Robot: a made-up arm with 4 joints. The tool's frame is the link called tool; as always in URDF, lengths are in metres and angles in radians. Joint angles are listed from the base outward. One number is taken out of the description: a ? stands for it. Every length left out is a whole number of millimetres.
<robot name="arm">
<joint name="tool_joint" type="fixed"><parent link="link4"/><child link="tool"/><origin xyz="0 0.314 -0.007" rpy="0 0 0"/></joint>
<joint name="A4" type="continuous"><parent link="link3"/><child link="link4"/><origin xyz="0.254 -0.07 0" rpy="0 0 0"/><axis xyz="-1 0 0"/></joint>
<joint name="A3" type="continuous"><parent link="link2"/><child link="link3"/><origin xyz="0 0.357 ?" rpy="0 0 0"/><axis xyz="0 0 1"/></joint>
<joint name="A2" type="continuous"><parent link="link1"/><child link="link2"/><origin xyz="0.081 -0.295 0" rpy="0 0 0"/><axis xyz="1 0 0"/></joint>
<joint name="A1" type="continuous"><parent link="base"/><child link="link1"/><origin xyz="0 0 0.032" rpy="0 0 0"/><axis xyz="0 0 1"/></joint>
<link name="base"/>
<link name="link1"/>
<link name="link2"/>
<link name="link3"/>
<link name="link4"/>
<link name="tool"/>
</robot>
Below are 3 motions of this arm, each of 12 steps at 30 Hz.
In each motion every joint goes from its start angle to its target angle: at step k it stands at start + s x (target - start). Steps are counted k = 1, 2, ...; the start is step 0. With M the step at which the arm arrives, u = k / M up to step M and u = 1 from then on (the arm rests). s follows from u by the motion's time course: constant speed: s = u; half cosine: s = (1 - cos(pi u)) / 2; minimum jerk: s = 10 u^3 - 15 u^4 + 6 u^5.
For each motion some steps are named. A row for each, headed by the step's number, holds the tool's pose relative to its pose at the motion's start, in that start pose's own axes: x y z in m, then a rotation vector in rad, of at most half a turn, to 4 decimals.
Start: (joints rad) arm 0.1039 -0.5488 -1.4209 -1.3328
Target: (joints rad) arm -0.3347 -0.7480 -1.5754 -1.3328
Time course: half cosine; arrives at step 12
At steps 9, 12:
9: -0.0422 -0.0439 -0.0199 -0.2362 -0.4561 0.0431
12: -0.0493 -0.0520 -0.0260 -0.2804 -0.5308 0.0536

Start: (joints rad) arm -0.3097 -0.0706 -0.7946 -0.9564
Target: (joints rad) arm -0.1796 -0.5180 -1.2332 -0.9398
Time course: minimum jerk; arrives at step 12
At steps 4, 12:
4: -0.0267 -0.0126 -0.0238 -0.0637 -0.0946 0.0214
12: -0.1343 -0.0762 -0.0884 -0.2208 -0.4821 0.1473

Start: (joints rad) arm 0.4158 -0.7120 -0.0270 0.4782
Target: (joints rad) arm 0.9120 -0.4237 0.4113 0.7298
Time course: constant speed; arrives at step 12
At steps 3, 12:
3: -0.0490 0.0135 0.0621 0.0073 -0.1702 0.1411
12: -0.2427 0.0015 0.1883 -0.0026 -0.7492 0.5161

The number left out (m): 0.203
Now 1 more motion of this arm.
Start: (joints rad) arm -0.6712 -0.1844 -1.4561 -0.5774
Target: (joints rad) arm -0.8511 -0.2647 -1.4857 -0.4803
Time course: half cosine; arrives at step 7
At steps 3, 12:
3: 0.0113 -0.0145 -0.0123 -0.0549 -0.0675 -0.0523
12: 0.0303 -0.0398 -0.0308 -0.1446 -0.1689 -0.1389

